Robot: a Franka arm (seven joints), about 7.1 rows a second.
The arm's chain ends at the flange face. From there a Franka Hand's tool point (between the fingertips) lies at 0.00 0.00 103.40 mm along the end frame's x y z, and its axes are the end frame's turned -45 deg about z.
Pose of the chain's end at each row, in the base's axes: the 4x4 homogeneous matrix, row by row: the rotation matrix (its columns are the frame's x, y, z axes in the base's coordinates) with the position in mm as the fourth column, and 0 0 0 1 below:
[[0.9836, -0.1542, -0.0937, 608.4], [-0.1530, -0.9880, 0.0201, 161.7], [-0.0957, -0.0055, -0.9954, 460.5], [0, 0, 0, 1]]
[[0.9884, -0.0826, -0.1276, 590.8], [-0.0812, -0.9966, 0.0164, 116.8], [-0.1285, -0.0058, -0.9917, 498.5], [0, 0, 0, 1]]
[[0.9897, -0.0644, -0.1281, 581.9], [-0.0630, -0.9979, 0.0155, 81.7], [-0.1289, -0.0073, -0.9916, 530.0], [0, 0, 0, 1]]
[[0.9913, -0.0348, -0.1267, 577.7], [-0.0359, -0.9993, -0.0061, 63.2], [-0.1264, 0.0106, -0.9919, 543.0], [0, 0, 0, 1]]
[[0.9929, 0.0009, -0.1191, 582.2], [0.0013, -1.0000, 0.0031, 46.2], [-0.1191, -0.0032, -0.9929, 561.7], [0, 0, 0, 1]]
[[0.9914, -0.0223, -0.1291, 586.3], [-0.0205, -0.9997, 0.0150, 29.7], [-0.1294, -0.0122, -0.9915, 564.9], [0, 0, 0, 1]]
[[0.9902, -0.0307, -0.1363, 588.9], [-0.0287, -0.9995, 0.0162, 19.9], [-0.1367, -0.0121, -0.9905, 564.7], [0, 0, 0, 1]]
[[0.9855, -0.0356, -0.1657, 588.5], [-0.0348, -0.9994, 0.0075, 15.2], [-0.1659, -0.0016, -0.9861, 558.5], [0, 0, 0, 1]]
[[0.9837, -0.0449, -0.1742, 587.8], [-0.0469, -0.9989, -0.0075, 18.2], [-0.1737, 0.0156, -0.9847, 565.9], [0, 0, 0, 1]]
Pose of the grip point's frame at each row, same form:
[[0.8045, 0.5865, -0.0937, 598.7], [0.5904, -0.8068, 0.0201, 163.8], [-0.0638, -0.0716, -0.9954, 357.6], [0, 0, 0, 1]]
[[0.7573, 0.6405, -0.1276, 577.6], [0.6473, -0.7621, 0.0164, 118.5], [-0.0868, -0.0950, -0.9917, 396.0], [0, 0, 0, 1]]
[[0.7454, 0.6543, -0.1281, 568.7], [0.6611, -0.7502, 0.0155, 83.3], [-0.0860, -0.0963, -0.9916, 427.5], [0, 0, 0, 1]]
[[0.7256, 0.6763, -0.1267, 564.6], [0.6812, -0.7320, -0.0061, 62.6], [-0.0969, -0.0819, -0.9919, 440.4], [0, 0, 0, 1]]
[[0.7014, 0.7027, -0.1191, 569.9], [0.7080, -0.7062, 0.0031, 46.5], [-0.0820, -0.0865, -0.9929, 459.0], [0, 0, 0, 1]]
[[0.7168, 0.6853, -0.1291, 573.0], [0.6924, -0.7214, 0.0150, 31.3], [-0.0829, -0.1001, -0.9915, 462.4], [0, 0, 0, 1]]
[[0.7219, 0.6785, -0.1363, 574.8], [0.6865, -0.7270, 0.0162, 21.6], [-0.0881, -0.1052, -0.9905, 462.3], [0, 0, 0, 1]]
[[0.7220, 0.6717, -0.1657, 571.4], [0.6821, -0.7313, 0.0075, 16.0], [-0.1162, -0.1184, -0.9861, 456.5], [0, 0, 0, 1]]
[[0.7273, 0.6638, -0.1742, 569.8], [0.6732, -0.7395, -0.0075, 17.4], [-0.1339, -0.1118, -0.9847, 464.1], [0, 0, 0, 1]]

